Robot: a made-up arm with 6 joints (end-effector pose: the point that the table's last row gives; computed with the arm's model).
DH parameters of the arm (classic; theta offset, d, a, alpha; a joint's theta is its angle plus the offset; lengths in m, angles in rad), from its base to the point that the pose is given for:
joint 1: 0 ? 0 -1.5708
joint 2: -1.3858 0 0.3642 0
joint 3: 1.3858 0 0.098 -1.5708
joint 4: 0 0.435 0 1.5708
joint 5: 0 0 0.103 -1.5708
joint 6: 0 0.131 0 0
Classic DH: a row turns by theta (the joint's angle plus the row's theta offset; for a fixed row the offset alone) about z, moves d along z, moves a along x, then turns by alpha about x.
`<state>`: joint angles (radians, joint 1 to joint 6).
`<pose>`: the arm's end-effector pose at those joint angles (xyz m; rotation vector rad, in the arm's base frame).
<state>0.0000 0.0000 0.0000 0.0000 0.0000 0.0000</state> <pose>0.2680 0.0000 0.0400 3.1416 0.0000 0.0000</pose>
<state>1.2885 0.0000 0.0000 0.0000 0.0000 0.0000</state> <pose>0.0747 0.2574 0.0400 2.5119 1.8868 0.0000</pose>
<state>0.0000 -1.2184 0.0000 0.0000 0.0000 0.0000</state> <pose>0.2877 0.0000 0.4277 2.5764 0.0000 1.7977</pose>
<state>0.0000 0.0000 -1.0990 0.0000 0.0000 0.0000</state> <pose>0.6625 0.0000 0.5278 2.6791 0.0000 1.6407</pose>
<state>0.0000 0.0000 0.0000 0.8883 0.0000 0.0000</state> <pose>0.2300 -0.0799 0.0400 2.8368 -1.3499 0.0000</pose>
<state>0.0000 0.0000 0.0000 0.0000 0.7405 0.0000</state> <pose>0.1526 0.0000 0.0048 2.9287 0.0000 -1.1368</pose>
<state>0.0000 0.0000 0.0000 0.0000 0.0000 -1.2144</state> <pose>0.2680 0.0000 0.0400 2.5800 1.7925 0.0000</pose>
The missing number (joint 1, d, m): 0.248
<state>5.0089 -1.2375 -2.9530 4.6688 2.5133 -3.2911</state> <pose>-0.3596 0.6288 0.5316 2.0523 0.0350 -0.5393</pose>
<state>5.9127 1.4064 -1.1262 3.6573 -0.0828 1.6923</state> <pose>0.2154 -0.0236 -0.2946 -2.7617 -0.7901 0.3705</pose>
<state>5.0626 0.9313 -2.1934 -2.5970 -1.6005 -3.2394</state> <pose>0.2806 -0.5751 0.2973 -2.0703 1.4187 -0.0922</pose>
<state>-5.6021 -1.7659 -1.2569 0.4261 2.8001 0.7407</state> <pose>-0.2643 -0.1393 0.5843 -2.8758 -0.5205 -0.1496</pose>
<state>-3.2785 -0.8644 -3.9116 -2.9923 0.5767 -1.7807</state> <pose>0.8153 -0.1146 0.4100 1.6598 1.6410 0.8104</pose>
